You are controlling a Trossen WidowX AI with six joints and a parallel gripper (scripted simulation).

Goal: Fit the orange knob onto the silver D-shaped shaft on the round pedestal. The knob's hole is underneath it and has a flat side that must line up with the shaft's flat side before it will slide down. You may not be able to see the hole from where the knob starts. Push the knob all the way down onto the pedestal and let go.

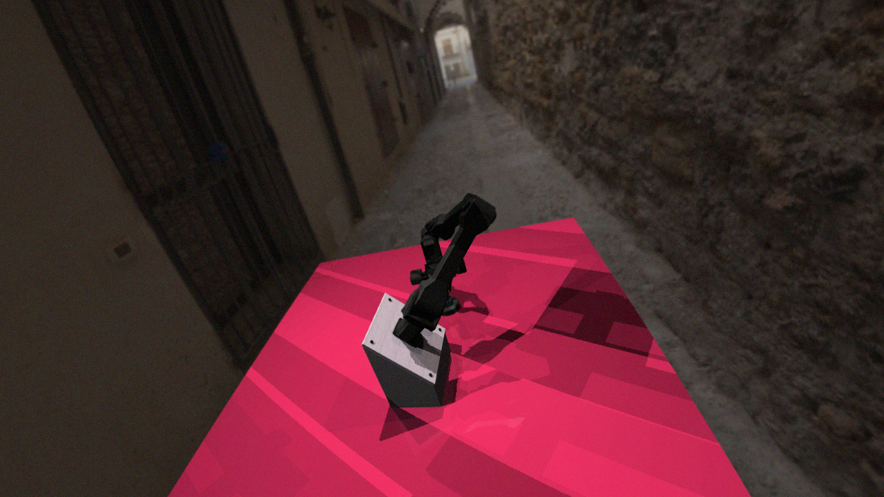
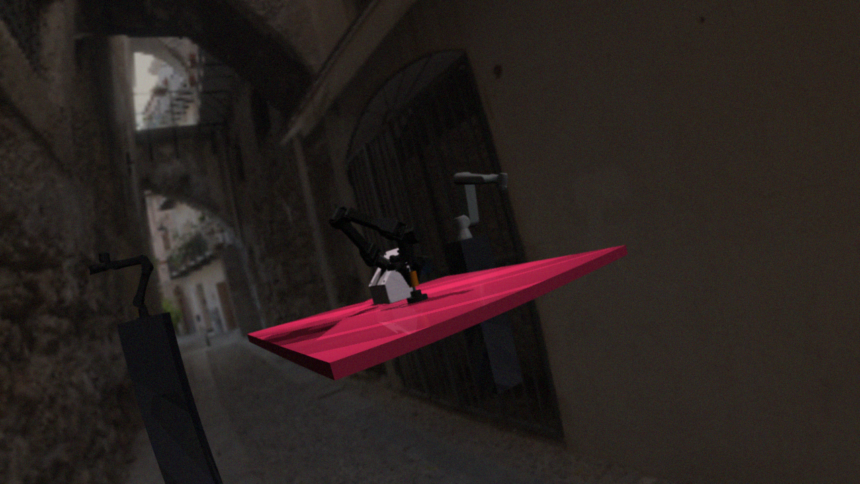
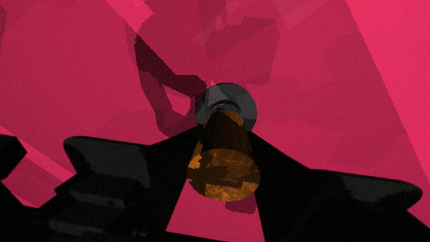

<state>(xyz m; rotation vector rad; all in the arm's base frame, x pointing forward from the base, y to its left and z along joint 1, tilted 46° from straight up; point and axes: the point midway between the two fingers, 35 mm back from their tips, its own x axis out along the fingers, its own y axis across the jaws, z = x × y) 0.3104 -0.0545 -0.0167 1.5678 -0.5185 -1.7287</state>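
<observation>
My gripper tip is 30 mm below the orange knob. The rest, counted from my gripper tip: dark round pedestal: 40 mm below.
</observation>
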